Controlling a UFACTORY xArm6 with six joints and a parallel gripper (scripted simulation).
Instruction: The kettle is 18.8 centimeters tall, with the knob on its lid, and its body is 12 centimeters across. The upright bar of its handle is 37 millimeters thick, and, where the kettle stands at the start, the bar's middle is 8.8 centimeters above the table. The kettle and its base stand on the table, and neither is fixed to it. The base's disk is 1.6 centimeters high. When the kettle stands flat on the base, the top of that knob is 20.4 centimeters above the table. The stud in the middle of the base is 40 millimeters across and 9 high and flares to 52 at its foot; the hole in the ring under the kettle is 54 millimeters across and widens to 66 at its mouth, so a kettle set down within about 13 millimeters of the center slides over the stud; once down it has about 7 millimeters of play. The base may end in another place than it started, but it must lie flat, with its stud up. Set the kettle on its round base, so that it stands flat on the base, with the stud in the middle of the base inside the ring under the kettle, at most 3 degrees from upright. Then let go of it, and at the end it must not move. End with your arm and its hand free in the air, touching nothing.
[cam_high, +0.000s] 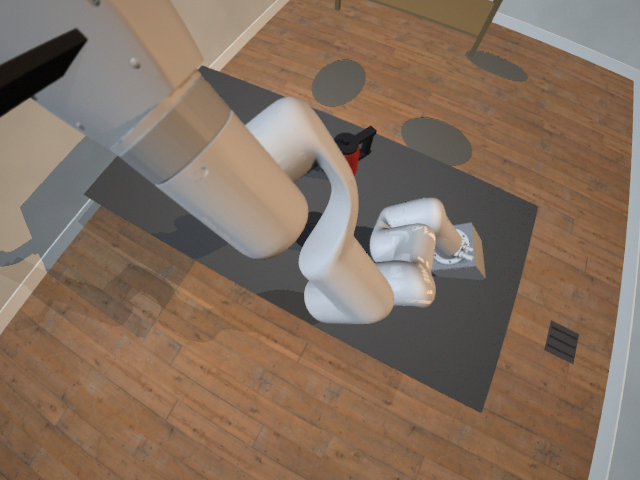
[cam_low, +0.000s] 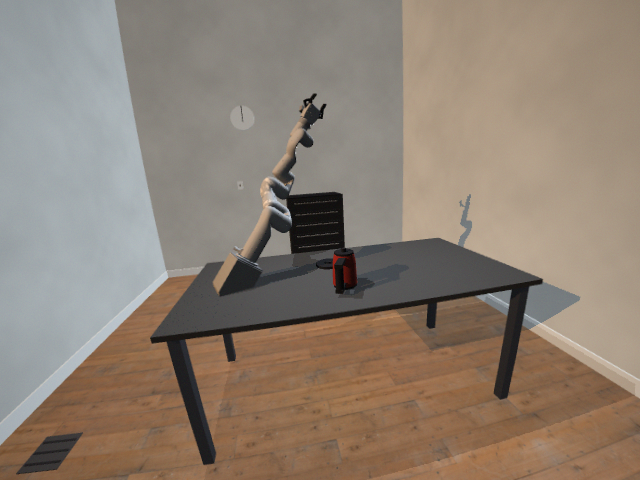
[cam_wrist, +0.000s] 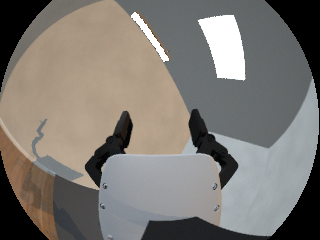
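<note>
Right now my hand is 12 cm short of the red kettle, 59 cm to the left of it and 89 cm above it. Also, from my hand: round black base 2 cm ahead, 28 cm to the right, 97 cm below.
</note>
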